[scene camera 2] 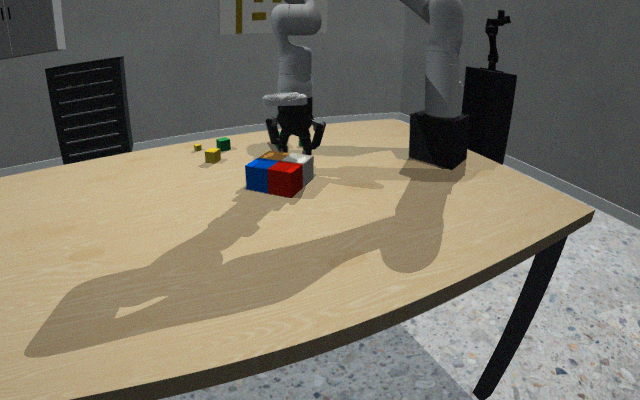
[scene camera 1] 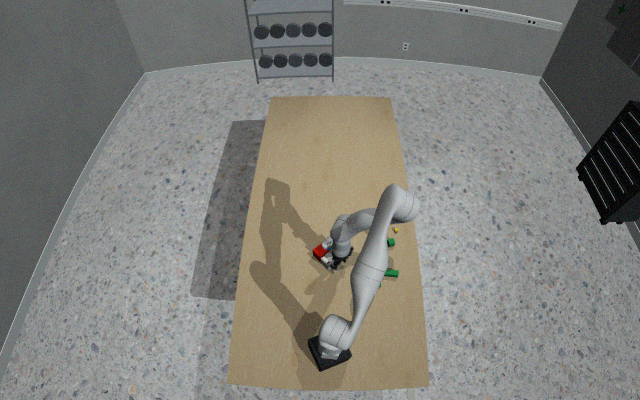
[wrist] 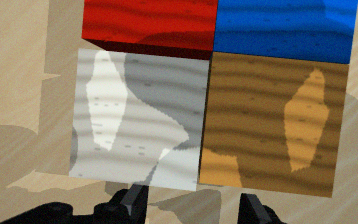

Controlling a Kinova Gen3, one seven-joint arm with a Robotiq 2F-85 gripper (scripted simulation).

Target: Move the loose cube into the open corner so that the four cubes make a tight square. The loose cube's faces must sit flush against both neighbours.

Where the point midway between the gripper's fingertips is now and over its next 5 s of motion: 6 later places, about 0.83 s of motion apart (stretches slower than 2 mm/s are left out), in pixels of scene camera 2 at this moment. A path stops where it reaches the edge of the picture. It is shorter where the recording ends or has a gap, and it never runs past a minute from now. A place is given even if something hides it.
The gripper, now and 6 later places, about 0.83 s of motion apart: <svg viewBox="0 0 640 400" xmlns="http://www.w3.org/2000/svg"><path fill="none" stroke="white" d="M295 164L294 164L293 165L294 164L296 152L296 128L295 124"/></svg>
